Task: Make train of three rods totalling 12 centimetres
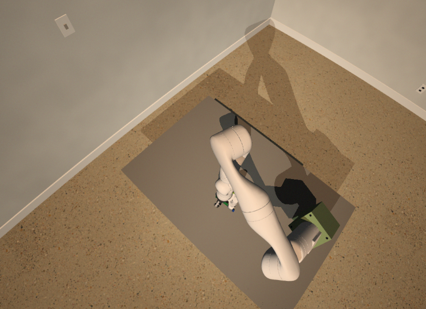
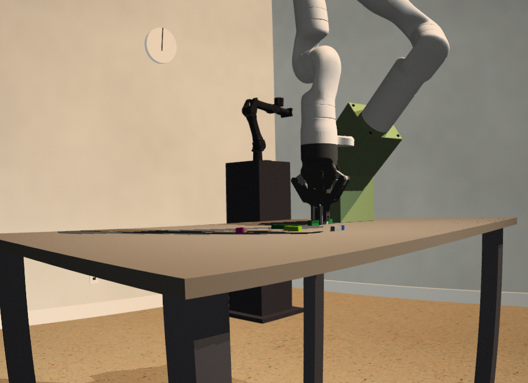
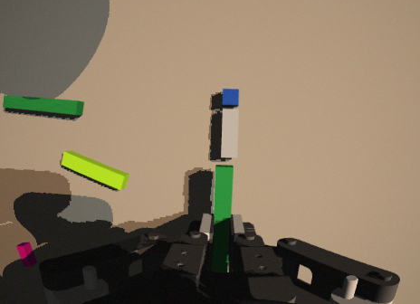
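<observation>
My gripper is now 10 mm above the green rod. Also, from my hand: blue rod 80 mm behind, 30 mm below; then lime rod 90 mm to the right, 30 mm below, 20 mm behind; then grey rod 60 mm behind, 30 mm below.
</observation>
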